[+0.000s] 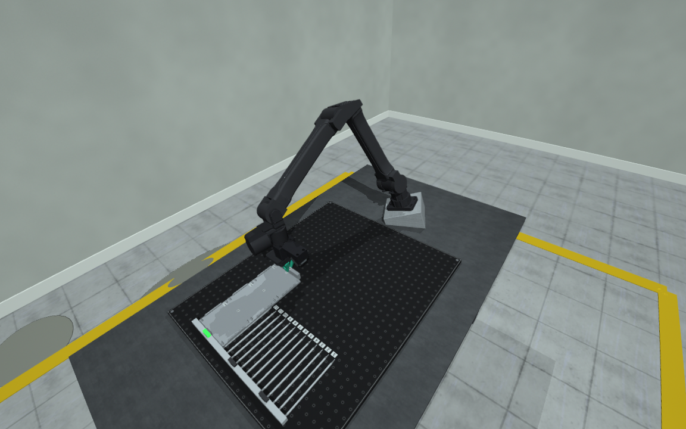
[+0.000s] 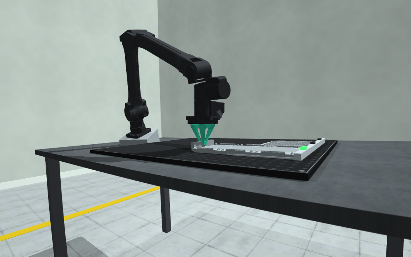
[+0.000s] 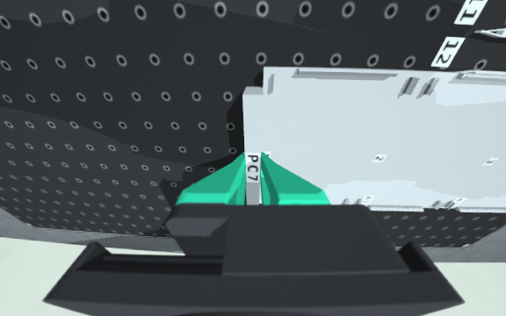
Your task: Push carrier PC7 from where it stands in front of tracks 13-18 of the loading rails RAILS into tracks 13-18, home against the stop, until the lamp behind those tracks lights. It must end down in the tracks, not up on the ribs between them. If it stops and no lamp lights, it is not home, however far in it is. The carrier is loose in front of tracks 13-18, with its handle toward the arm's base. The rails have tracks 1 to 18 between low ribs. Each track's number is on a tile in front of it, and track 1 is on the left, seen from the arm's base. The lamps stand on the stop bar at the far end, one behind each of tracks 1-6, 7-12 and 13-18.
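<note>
Right now the carrier PC7 is 16 cm ahead of my hand, 3 cm to the right of it and 1 cm below it.
</note>
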